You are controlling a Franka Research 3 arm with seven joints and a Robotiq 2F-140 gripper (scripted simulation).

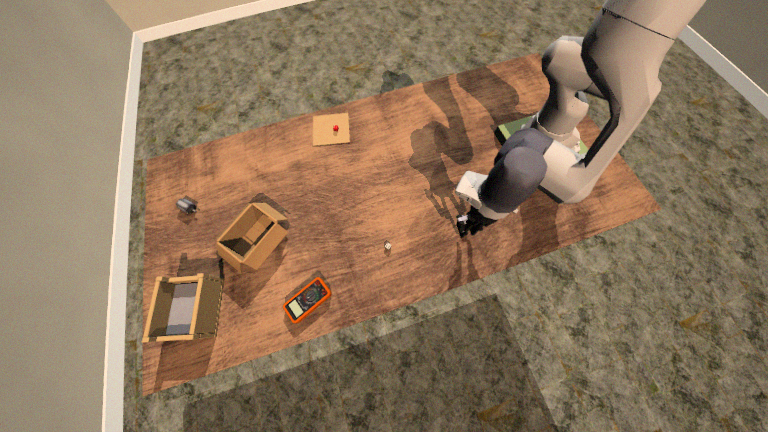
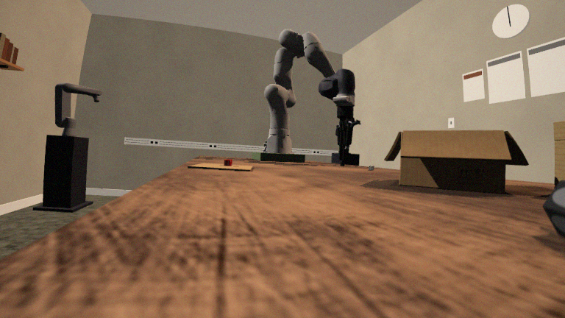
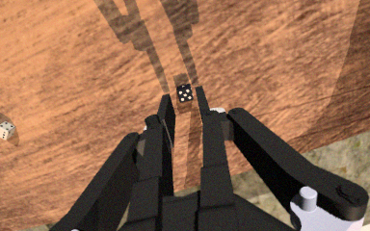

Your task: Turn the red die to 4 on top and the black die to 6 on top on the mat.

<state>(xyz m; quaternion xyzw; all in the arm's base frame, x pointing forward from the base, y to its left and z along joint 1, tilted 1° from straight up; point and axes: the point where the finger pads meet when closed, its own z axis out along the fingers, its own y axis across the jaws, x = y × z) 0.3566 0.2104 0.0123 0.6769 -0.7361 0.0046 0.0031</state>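
Now: the black die 5 cm below my hand. Round my hand: red die 53 cm to the right, 30 cm ahead, 5 cm below; white die 24 cm ahead, 5 cm below, 4 cm to the right; orange multimeter 52 cm ahead, 5 cm to the left, 4 cm below.
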